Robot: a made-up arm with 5 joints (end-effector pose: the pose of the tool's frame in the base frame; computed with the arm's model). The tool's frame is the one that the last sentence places. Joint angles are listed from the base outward.
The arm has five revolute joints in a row. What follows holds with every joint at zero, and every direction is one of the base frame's. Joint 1 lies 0.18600 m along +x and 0.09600 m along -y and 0.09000 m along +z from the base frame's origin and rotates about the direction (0.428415, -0.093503, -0.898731). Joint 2 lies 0.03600 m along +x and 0.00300 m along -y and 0.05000 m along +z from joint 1 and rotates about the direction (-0.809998, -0.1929, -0.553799). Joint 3 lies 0.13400 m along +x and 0.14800 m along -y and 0.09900 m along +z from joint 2 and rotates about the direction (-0.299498, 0.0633, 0.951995). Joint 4 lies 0.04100 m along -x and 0.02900 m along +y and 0.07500 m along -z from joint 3 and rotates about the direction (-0.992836, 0.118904, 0.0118). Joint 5 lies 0.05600 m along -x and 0.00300 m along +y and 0.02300 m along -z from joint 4 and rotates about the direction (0.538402, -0.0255, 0.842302). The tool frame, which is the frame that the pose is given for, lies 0.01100 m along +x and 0.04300 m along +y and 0.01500 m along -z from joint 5; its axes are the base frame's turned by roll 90.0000, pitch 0.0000 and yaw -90.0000 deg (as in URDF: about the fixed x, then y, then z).
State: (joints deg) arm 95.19 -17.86 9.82 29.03 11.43
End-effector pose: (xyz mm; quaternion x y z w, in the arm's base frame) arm 112.0 -162.1 6.6 0.3452 -0.5686 -0.7456 0.0404
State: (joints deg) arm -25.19 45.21 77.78 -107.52 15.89
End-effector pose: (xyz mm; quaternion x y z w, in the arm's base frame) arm 226.4 -174.0 376.1 0.5114 0.1199 -0.6416 0.5589
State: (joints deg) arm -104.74 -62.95 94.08 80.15 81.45
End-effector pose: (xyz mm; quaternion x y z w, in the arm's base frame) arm 348.1 90.5 -146.5 0.0733 0.6136 0.7852 0.0389
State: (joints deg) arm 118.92 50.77 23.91 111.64 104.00
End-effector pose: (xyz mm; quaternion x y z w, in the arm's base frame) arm 15.9 -47.7 197.8 0.1243 0.2296 -0.9411 0.2150
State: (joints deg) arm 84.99 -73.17 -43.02 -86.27 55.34
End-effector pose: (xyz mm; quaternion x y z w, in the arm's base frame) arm 179.5 -259.2 118.6 -0.3947 0.0428 -0.1397 0.9071
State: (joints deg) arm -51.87 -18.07 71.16 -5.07 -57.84
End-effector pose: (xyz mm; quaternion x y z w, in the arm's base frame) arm 442.5 -123.5 91.5 0.5875 -0.2766 0.1801 0.7389
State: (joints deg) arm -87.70 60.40 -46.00 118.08 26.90
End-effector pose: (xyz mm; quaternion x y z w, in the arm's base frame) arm 213.2 7.7 174.2 -0.2513 -0.8458 0.1781 0.4355
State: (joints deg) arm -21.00 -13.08 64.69 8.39 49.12
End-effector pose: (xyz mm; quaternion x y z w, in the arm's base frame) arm 353.6 -291.9 139.7 0.5487 0.3256 0.1194 0.7607
